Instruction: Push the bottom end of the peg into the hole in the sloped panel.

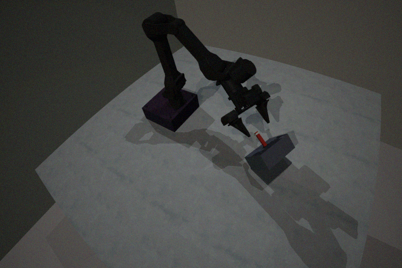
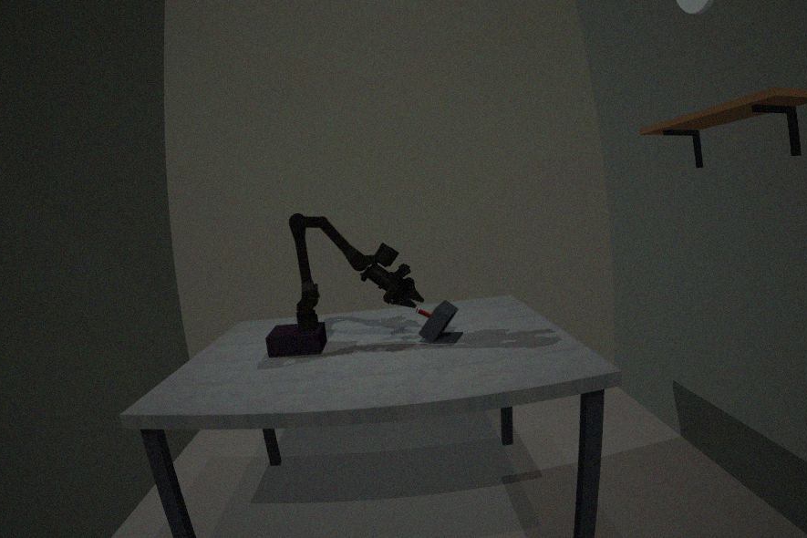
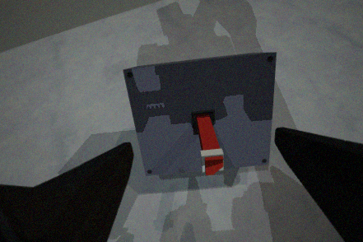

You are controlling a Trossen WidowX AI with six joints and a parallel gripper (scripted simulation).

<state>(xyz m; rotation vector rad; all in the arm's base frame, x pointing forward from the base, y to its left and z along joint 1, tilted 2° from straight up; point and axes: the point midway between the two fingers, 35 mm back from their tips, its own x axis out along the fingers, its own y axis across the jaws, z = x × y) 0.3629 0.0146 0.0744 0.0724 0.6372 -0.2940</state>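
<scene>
Now: gripper tip 30 mm above the red peg, 10 mm to the left of it and 10 mm short of it. Round my gripper tip: sloped grey panel: 60 mm below, 60 mm ahead, 20 mm to the right; thin flat foot plate: 120 mm below, 80 mm ahead, 30 mm to the right.
</scene>
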